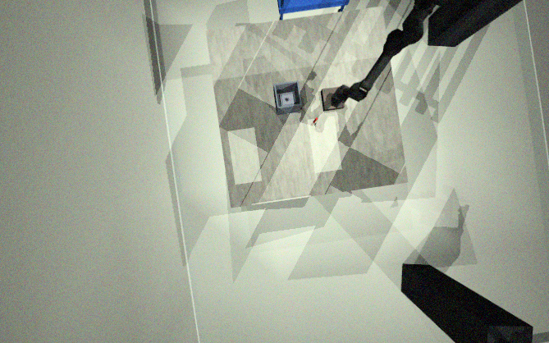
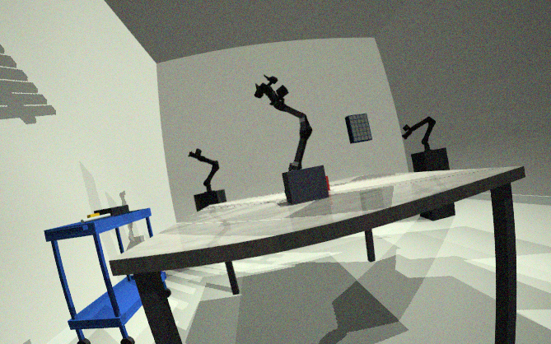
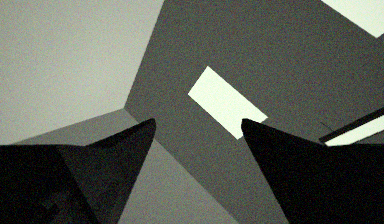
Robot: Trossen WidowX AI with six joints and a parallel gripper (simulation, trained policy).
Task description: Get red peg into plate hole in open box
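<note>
Now: the red peg 770 mm below my gripper tip, 280 mm to the left of it and 240 mm ahead of it. Round my gripper tip: grey plate (760 mm below, 450 mm ahead, 150 mm to the left).
</note>
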